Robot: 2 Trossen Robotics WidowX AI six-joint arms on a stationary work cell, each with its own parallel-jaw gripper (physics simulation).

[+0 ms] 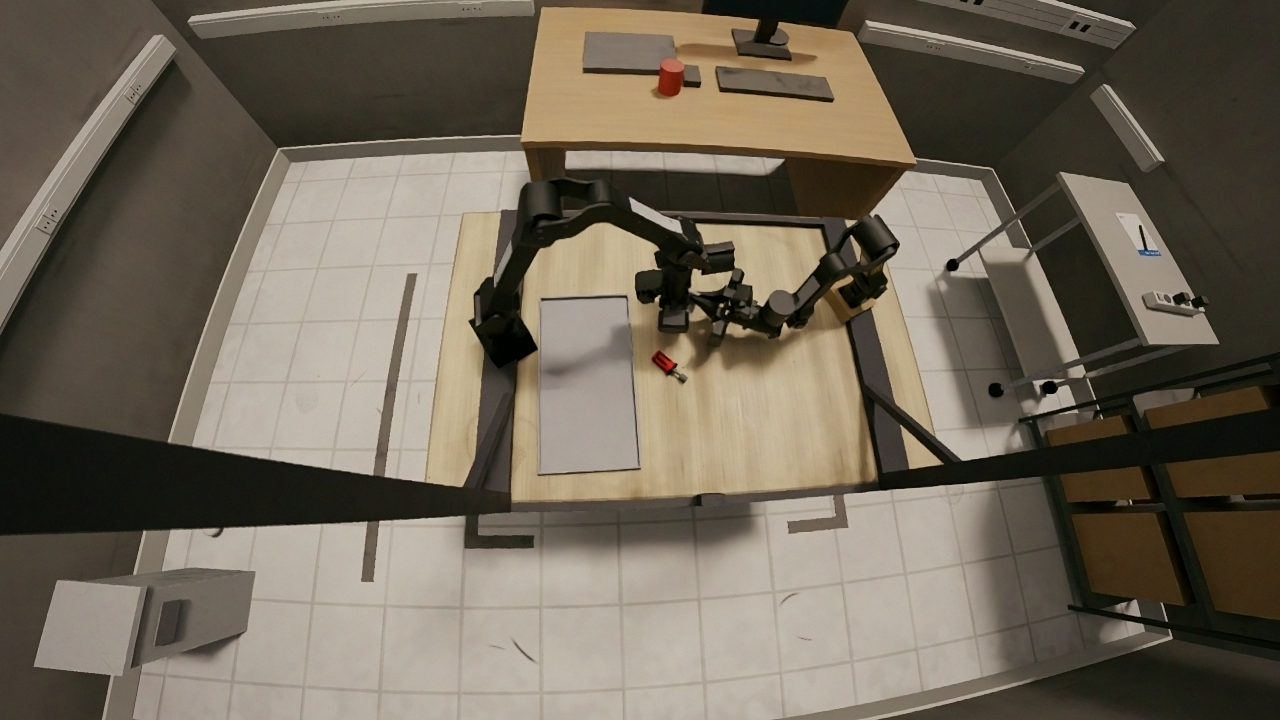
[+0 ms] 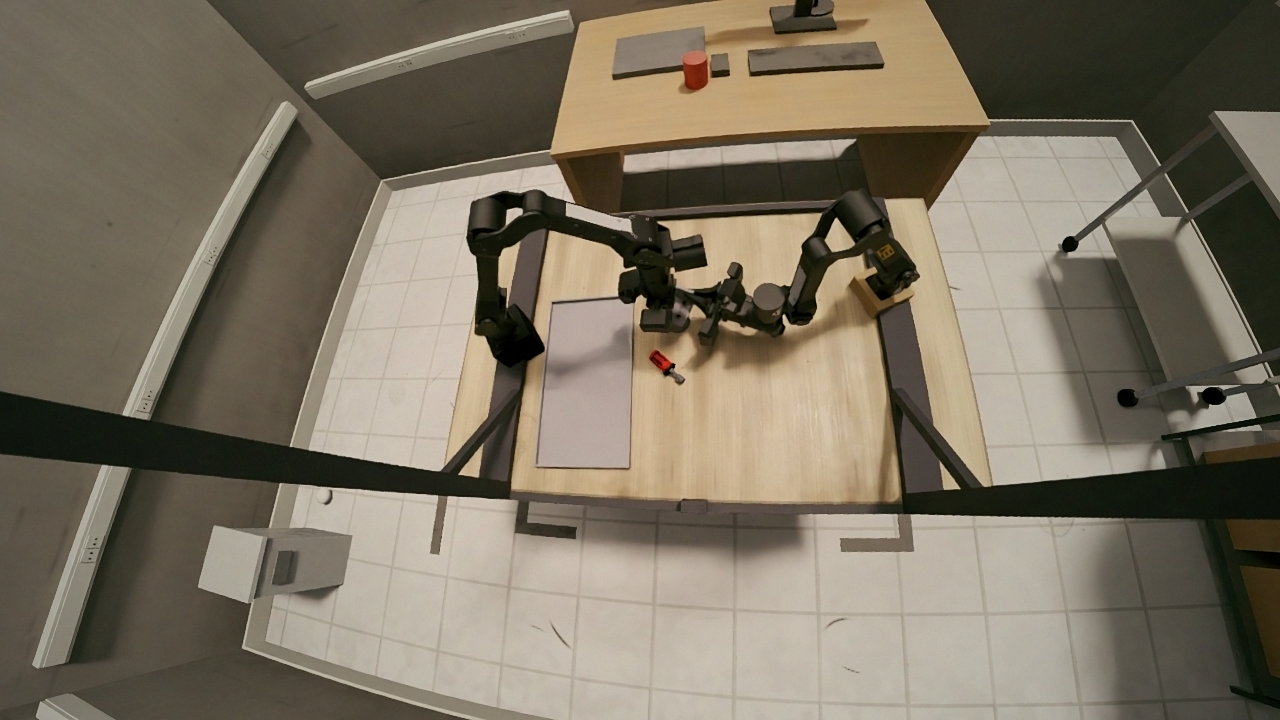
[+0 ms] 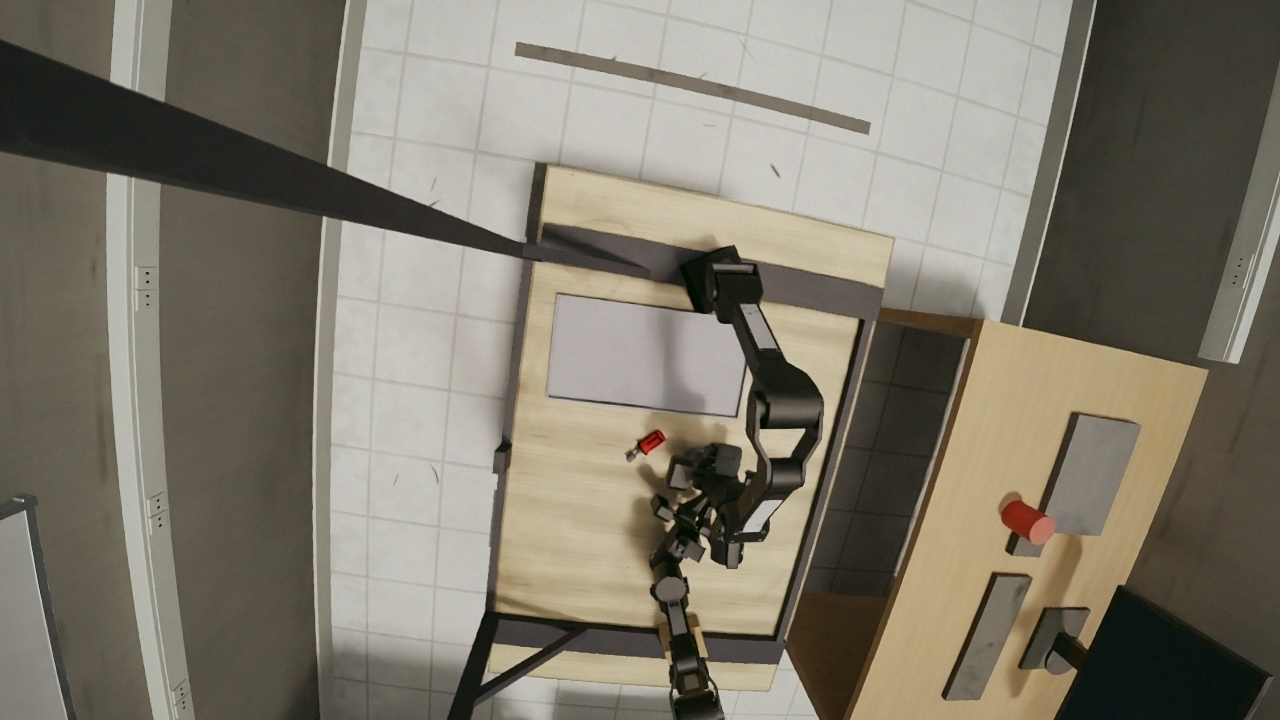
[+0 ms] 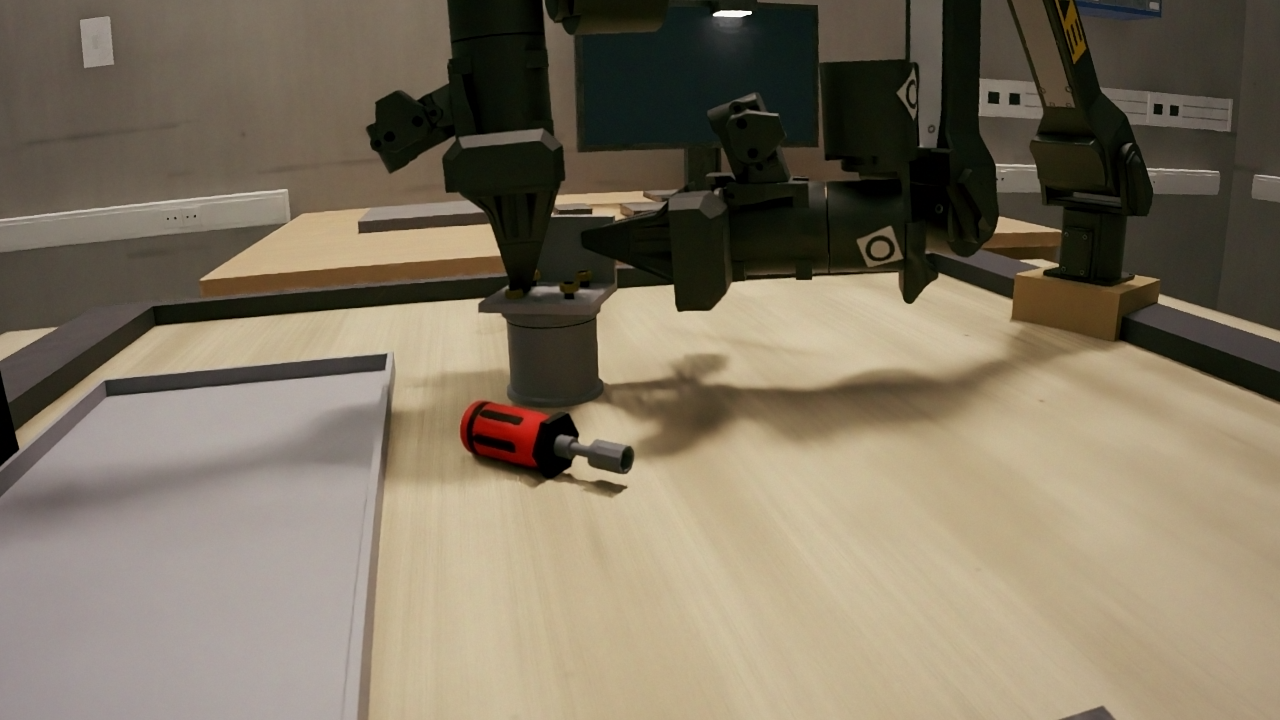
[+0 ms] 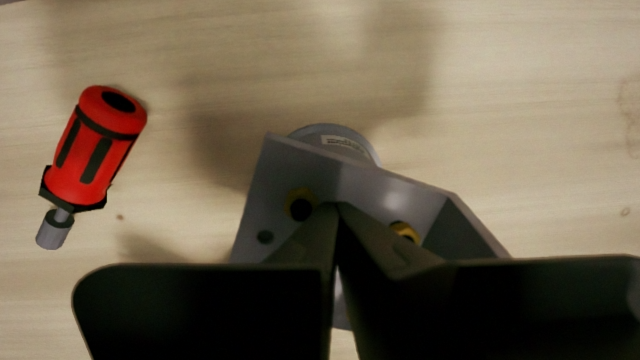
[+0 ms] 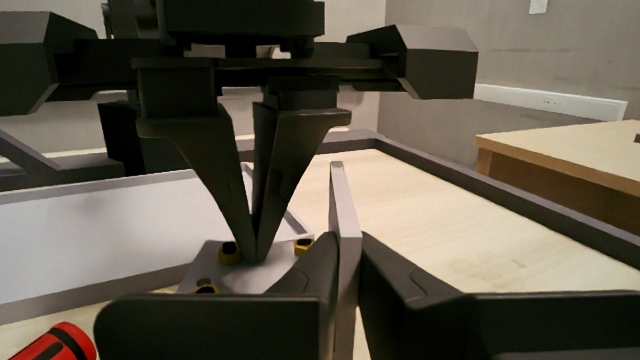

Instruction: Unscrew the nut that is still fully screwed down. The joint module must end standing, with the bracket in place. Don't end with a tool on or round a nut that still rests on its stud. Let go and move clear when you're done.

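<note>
The grey joint module (image 4: 553, 360) (image 5: 336, 131) stands upright on the table. The grey bracket (image 4: 547, 307) (image 5: 272, 162) (image 6: 242, 281) sits on top, with several brass nuts on its flat plate. One nut (image 4: 514, 292) (image 5: 300, 201) (image 6: 229, 253) is beside my left fingertips, another nut (image 5: 405, 231) (image 6: 303, 246) on their other side. My left gripper (image 4: 526, 286) (image 5: 334, 214) (image 6: 254, 258) points down, tips together, at the plate between these nuts. My right gripper (image 4: 586, 237) (image 6: 343, 243) is shut on the bracket's upright wall. The red nut driver (image 1: 664, 361) (image 4: 512, 436) (image 5: 95, 145) lies on the table.
A shallow grey tray (image 1: 588, 471) (image 4: 383, 465) lies left of the module and driver. Dark rails (image 4: 80, 353) edge the table. My two arms meet closely above the module. A desk (image 1: 716, 129) with a red cup (image 1: 670, 77) stands behind.
</note>
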